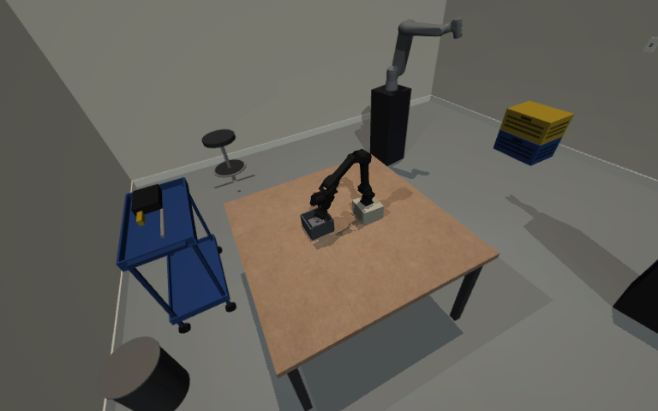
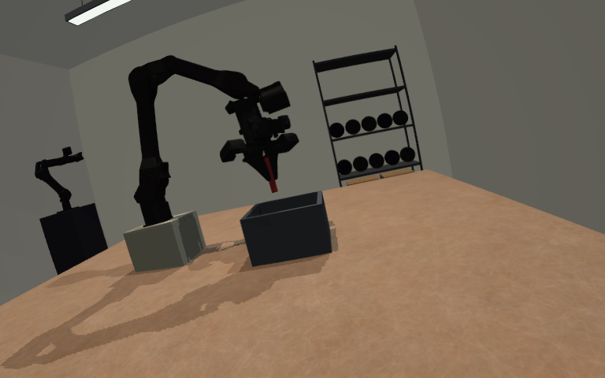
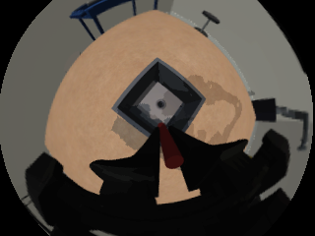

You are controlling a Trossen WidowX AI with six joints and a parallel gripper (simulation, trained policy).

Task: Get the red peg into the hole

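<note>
My gripper tip is now 10 mm to the right of the red peg and 10 mm below it. From my gripper tip the other things lie so: dark box (120 mm below, 50 mm to the right, 10 mm ahead); then grey plate (100 mm below, 50 mm to the right, 10 mm ahead).
</note>
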